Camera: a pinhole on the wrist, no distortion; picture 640 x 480 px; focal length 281.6 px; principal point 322.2 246.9 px. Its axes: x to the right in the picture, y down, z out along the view. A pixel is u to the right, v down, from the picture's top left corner.
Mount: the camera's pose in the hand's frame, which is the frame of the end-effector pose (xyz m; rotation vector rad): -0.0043 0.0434 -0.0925 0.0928 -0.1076 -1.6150
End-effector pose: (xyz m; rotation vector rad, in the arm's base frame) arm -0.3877 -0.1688 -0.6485 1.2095 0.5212 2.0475
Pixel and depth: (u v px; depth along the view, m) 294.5 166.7 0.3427
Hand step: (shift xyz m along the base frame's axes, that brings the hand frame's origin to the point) 0.2211 -0.1643 0.0836
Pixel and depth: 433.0 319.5 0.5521
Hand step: 0.4588 0.1568 0.1531
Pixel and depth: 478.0 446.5 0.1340
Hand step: 0.0356 0.0733 0.0457
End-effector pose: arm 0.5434 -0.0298 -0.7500 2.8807 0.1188 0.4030
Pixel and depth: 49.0 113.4 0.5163
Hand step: -0.1418 -0.6595 -0.3029
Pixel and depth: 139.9 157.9 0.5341
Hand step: -0.0785 -0.5048 -0.3497
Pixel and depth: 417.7 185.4 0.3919
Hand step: -0.0627 0.0006 -0.3248
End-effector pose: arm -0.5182 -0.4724 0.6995 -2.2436 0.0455 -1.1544
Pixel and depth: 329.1 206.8 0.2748
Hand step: 0.0926 0.0765 -0.1552
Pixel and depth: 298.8 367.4 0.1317
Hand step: 0.0684 -0.0313 -0.0222
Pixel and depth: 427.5 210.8 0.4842
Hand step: 0.1710 0.3352 -0.1962
